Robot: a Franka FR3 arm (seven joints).
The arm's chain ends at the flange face. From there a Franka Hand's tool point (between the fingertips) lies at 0.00 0.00 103.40 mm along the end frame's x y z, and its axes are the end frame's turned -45 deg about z.
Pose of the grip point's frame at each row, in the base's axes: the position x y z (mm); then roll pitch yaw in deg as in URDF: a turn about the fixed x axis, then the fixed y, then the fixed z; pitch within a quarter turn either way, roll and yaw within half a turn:
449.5 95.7 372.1 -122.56 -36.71 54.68
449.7 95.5 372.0 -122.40 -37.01 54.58
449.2 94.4 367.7 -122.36 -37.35 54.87
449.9 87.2 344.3 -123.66 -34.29 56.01
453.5 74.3 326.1 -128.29 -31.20 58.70
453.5 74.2 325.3 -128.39 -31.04 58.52
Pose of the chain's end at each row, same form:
501.4 18.2 416.7 -115.60 3.16 32.28
501.5 17.7 416.2 -115.37 2.93 32.28
501.3 16.7 411.7 -115.21 2.63 32.61
503.2 12.3 391.7 -117.37 5.04 32.84
505.6 3.8 380.9 -122.22 6.22 32.55
505.3 3.6 380.3 -122.37 6.33 32.30

